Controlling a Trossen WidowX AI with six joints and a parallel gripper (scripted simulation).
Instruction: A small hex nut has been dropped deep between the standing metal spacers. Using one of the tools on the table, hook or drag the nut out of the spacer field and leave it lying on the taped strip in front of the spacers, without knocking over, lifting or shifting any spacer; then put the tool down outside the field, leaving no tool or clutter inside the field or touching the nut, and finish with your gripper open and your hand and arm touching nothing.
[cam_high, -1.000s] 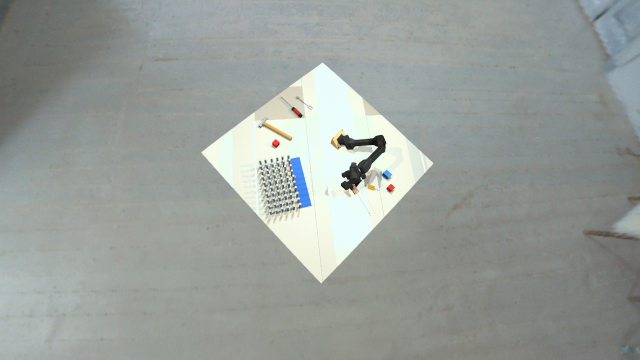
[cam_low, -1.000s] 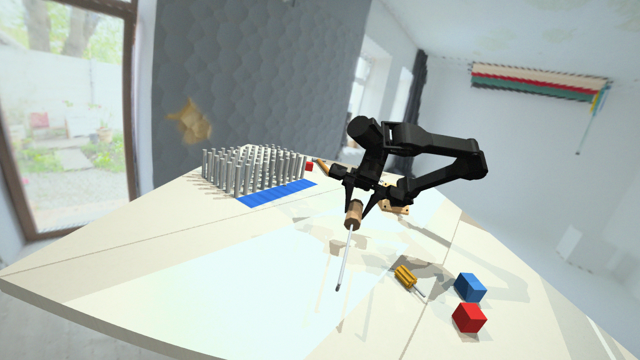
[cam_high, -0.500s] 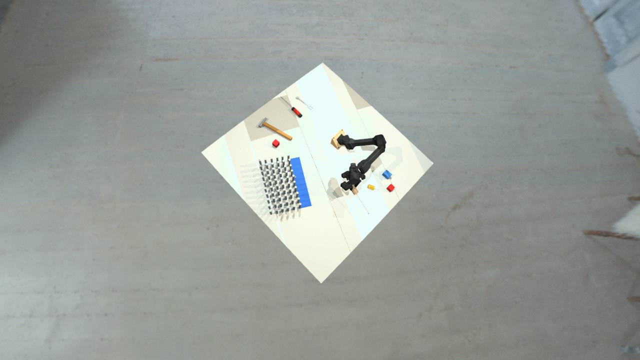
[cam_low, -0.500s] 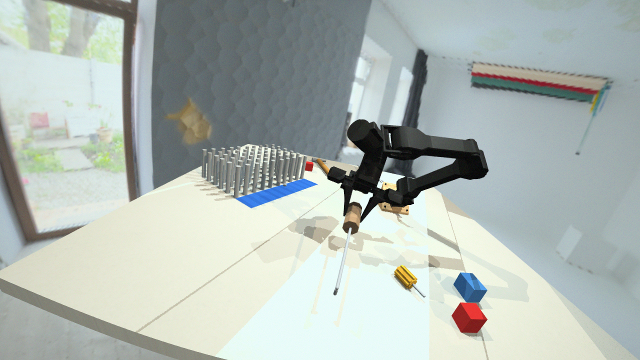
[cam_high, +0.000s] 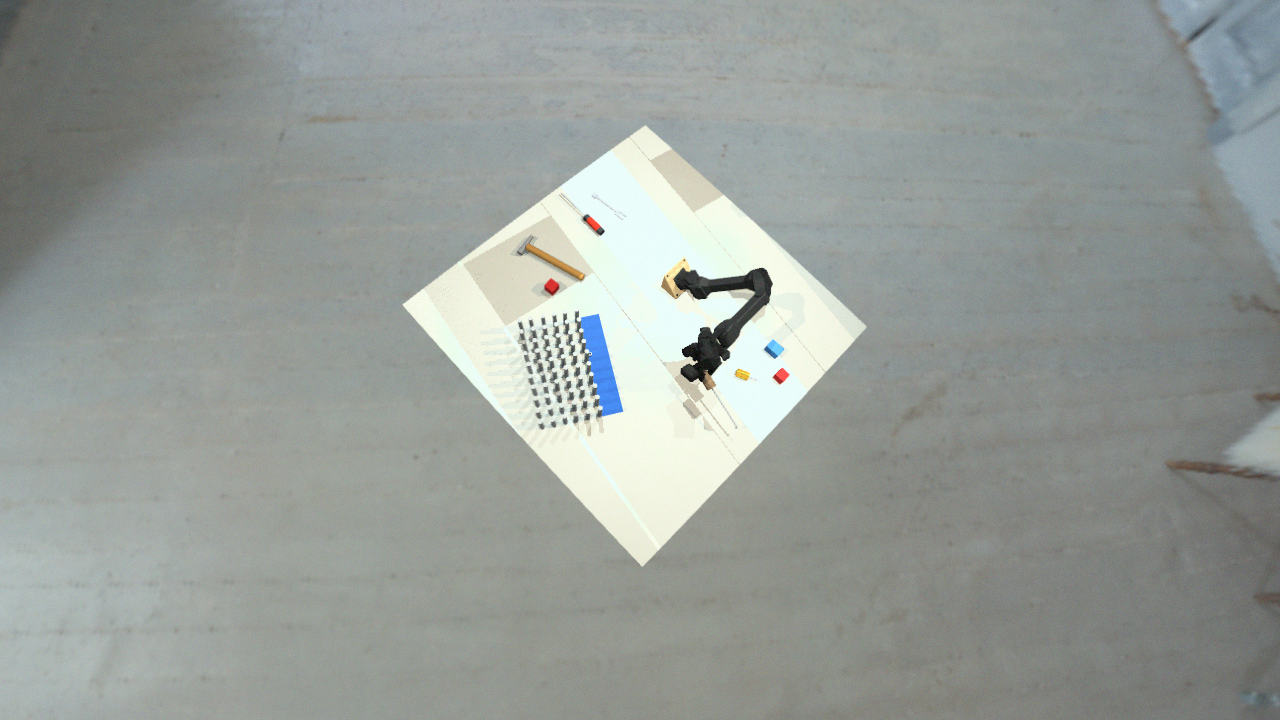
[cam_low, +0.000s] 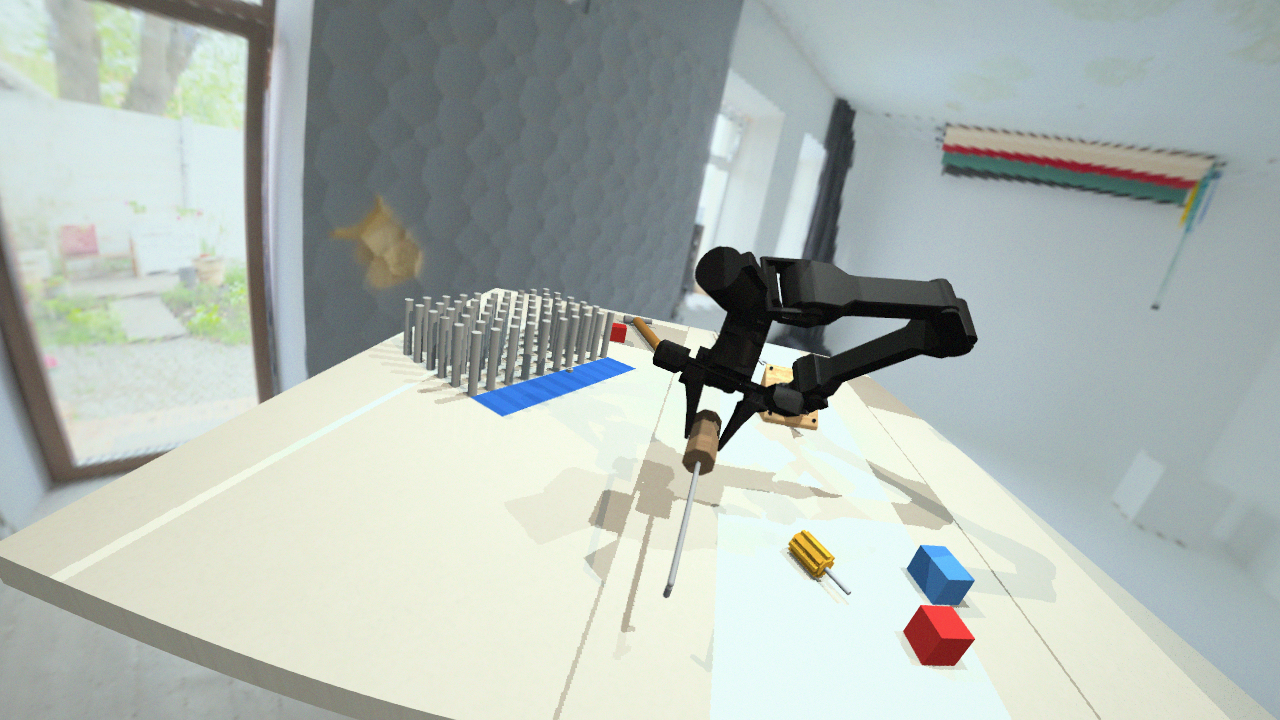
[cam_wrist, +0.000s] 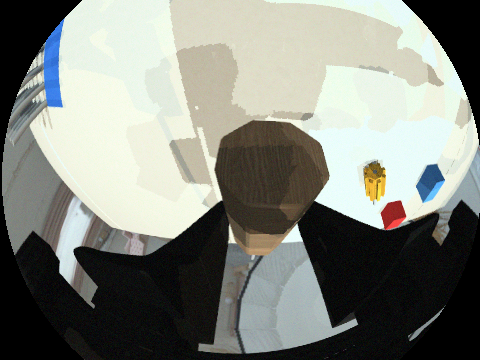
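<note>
My gripper tip is now 30 mm short of the hook tool, 100 mm to the right of it and 10 mm above it. Also, from my gripper tip: blue taped strip 180 mm ahead, 340 mm to the right, 90 mm below; then yellow-handled screwdriver 140 mm behind, 110 mm to the left, 70 mm below; then blue cube 300 mm behind, 140 mm to the left, 70 mm below.
</note>
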